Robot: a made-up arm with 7 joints. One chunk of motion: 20 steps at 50 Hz.
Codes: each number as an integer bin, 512 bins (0 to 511) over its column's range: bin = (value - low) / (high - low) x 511, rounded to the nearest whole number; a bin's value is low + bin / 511 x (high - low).
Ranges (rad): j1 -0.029..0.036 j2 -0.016..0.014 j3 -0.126..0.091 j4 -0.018..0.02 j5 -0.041..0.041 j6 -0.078..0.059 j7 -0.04..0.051
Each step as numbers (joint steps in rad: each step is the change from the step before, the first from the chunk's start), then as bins.
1 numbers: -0.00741 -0.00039 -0.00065 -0.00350 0.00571 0.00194 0.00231
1 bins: 170 266 295 195 291 298 238
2 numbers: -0.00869 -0.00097 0.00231 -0.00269 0.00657 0.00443 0.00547
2 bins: 160 256 302 206 296 307 255
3 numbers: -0.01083 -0.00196 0.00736 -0.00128 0.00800 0.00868 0.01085
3 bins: 143 239 314 225 305 323 286
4 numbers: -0.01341 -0.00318 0.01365 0.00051 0.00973 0.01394 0.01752
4 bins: 123 218 329 249 316 343 323
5 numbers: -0.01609 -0.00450 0.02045 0.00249 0.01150 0.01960 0.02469
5 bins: 101 196 345 276 327 364 363
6 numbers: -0.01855 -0.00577 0.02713 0.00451 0.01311 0.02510 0.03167
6 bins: 82 174 361 303 337 385 402
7 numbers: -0.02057 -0.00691 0.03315 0.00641 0.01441 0.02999 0.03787
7 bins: 66 155 375 328 345 403 437
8 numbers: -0.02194 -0.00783 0.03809 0.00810 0.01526 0.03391 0.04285
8 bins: 56 139 386 351 351 417 465
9 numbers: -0.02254 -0.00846 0.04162 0.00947 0.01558 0.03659 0.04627
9 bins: 51 128 395 369 353 427 484
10 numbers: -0.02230 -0.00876 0.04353 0.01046 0.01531 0.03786 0.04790
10 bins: 53 123 399 383 351 432 494
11 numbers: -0.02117 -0.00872 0.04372 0.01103 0.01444 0.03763 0.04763
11 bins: 62 124 400 390 345 431 492
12 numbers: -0.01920 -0.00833 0.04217 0.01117 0.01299 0.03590 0.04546
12 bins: 77 131 396 392 336 425 480
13 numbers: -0.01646 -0.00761 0.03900 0.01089 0.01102 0.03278 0.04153
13 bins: 99 143 389 388 324 413 458
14 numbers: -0.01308 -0.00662 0.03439 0.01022 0.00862 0.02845 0.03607
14 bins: 125 160 378 379 309 397 427
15 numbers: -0.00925 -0.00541 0.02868 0.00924 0.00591 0.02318 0.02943
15 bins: 155 180 364 366 292 377 390
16 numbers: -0.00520 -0.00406 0.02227 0.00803 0.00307 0.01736 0.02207
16 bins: 187 203 349 350 275 356 349
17 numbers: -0.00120 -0.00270 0.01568 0.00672 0.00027 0.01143 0.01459
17 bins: 219 227 334 332 257 334 307
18 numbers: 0.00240 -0.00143 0.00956 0.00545 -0.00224 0.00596 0.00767
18 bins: 247 248 319 315 242 313 268
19 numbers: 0.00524 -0.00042 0.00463 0.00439 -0.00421 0.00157 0.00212
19 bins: 269 265 308 301 229 297 237
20 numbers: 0.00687 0.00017 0.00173 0.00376 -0.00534 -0.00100 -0.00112
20 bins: 282 275 301 293 222 287 218
